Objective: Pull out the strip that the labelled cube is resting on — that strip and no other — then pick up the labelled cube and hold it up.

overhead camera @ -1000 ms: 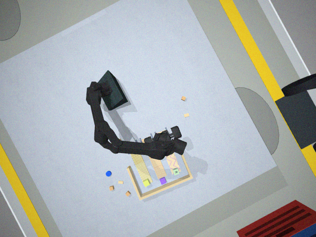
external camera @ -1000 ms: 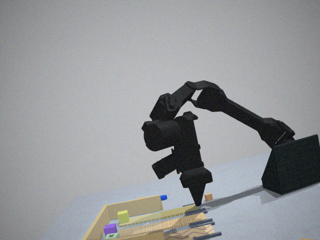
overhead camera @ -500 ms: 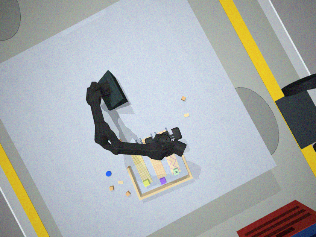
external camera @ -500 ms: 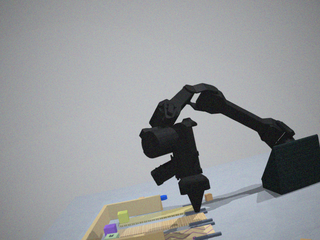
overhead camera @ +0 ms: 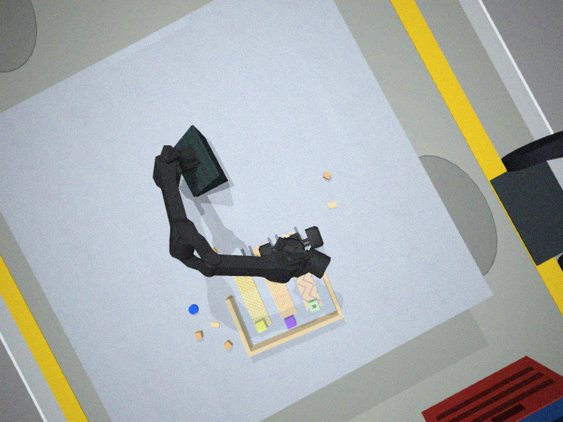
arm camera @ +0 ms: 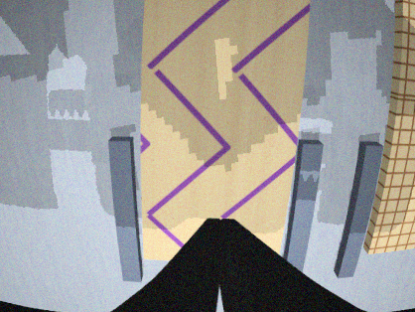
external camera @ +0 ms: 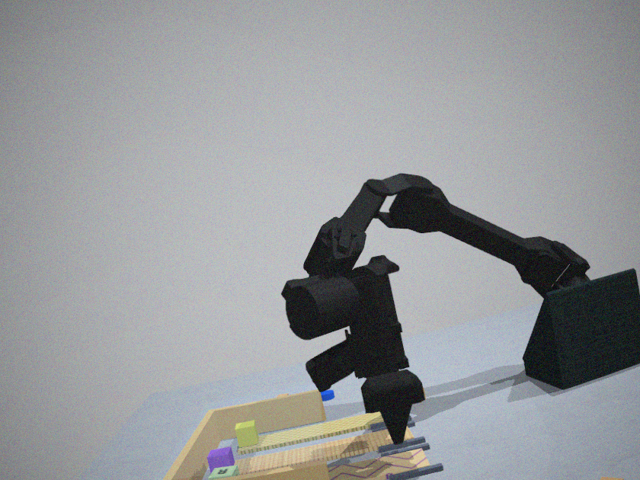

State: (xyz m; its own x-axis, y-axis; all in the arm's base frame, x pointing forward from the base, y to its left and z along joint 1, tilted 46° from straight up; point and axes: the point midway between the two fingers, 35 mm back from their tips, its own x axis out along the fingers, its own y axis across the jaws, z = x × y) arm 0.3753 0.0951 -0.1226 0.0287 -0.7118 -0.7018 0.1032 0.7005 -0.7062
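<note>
Right now the labelled cube is 210 mm ahead of my gripper tip, 20 mm to the right of it and 10 mm below it. Also, from my gripper tip: orange grid strip (90 mm ahead, 100 mm to the right, 30 mm below); blue disc (60 mm ahead, 380 mm to the right, 20 mm below).
</note>
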